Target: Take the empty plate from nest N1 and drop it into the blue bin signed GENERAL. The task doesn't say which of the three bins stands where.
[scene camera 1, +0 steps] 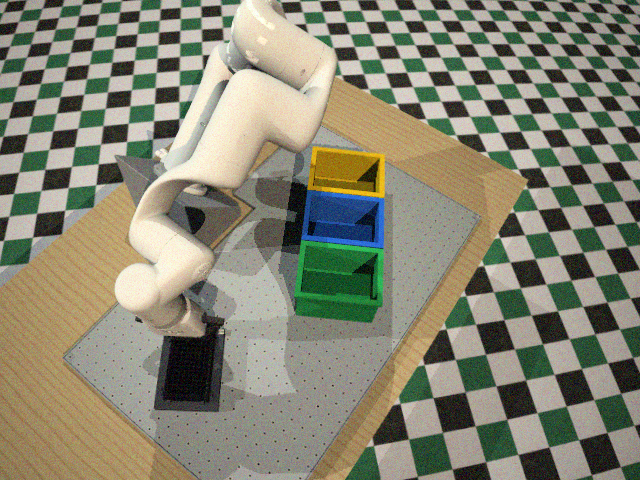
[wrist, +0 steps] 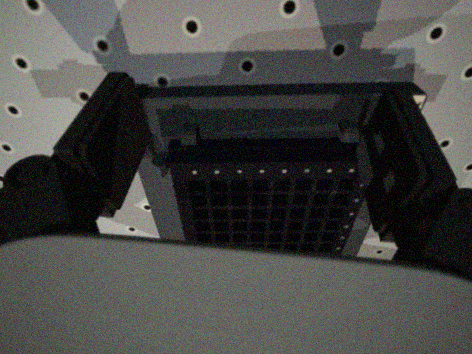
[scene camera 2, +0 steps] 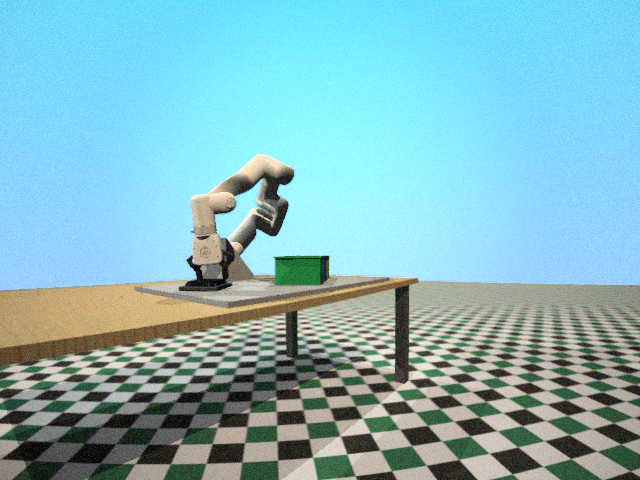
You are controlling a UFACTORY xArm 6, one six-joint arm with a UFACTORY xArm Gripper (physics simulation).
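Where they show: gripper, between the fingertips: (wrist: 252,114); arm's base, origin of its link: (scene camera 2: 225,256).
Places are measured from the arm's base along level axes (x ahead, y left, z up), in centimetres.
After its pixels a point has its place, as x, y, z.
The black plate (scene camera 1: 188,369) {30.0, -26.5, -7.3} (wrist: 270,200) {27.1, -22.9, -7.3} with a grid of wells lies flat in the dark grey nest (scene camera 1: 188,407) {34.9, -31.5, -8.7} (wrist: 162,210) {24.3, -28.0, -8.7}. A pale tag (scene camera 1: 222,331) {28.9, -16.4, -8.7} (wrist: 421,101) {29.0, -16.2, -8.7} is at the nest's corner; its text cannot be read. My gripper (scene camera 1: 178,330) {24.1, -20.4, -8.1} (scene camera 2: 208,281) {24.1, -20.4, -8.1} (wrist: 252,114) {24.1, -20.4, -8.1} is open and empty, low over one end of the nest. In the wrist view its fingers stand on either side of the plate's end; whether they touch the nest is unclear. The blue bin (scene camera 1: 341,206) {29.7, 20.6, -3.1} (scene camera 2: 325,268) {39.6, 21.3, -5.1} is the middle one of three in a row. No sign shows on it.
The green bin (scene camera 1: 336,304) {43.8, 0.9, -2.5} (scene camera 2: 298,271) {44.3, 1.2, -5.2} is beside the blue one, on the side nearer the nest. The yellow bin (scene camera 1: 343,167) {22.1, 31.3, -4.9} is on its other side. All stand on the grey perforated board (scene camera 1: 320,372) {49.1, -9.6, -9.9} (scene camera 2: 227,300) {57.5, -36.3, -10.0} on the wooden table (scene camera 1: 31,413) {12.5, -53.0, -11.2} (scene camera 2: 77,310) {42.0, -65.7, -11.2}.
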